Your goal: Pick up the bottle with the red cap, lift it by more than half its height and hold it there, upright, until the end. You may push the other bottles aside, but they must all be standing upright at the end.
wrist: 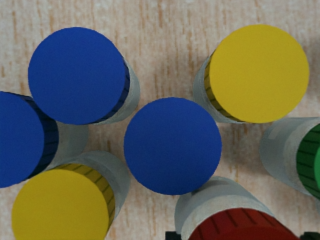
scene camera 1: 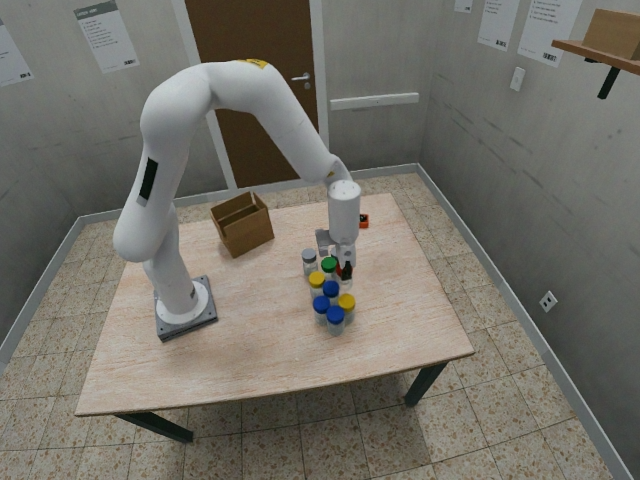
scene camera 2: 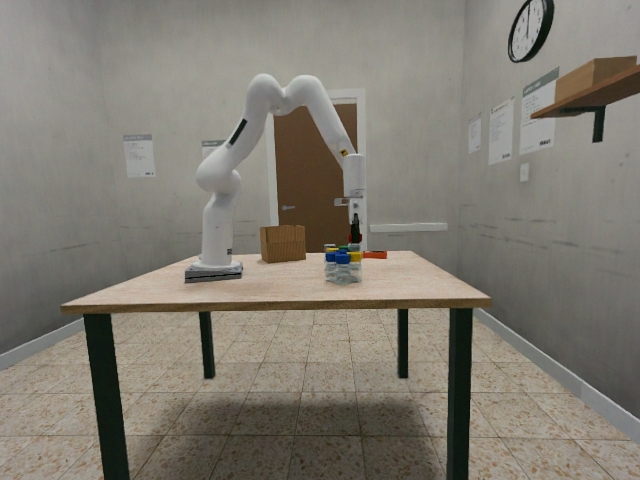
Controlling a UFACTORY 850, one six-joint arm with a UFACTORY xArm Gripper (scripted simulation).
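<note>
There's a cardboard box [scene camera 1: 255, 229] here, and I see the box [scene camera 2: 285, 243] from the other camera as well. As for the wrist view, the cardboard box is out of frame there, but I do see a blue-capped bottle [wrist: 172, 146] and another blue-capped bottle [wrist: 76, 75].
</note>
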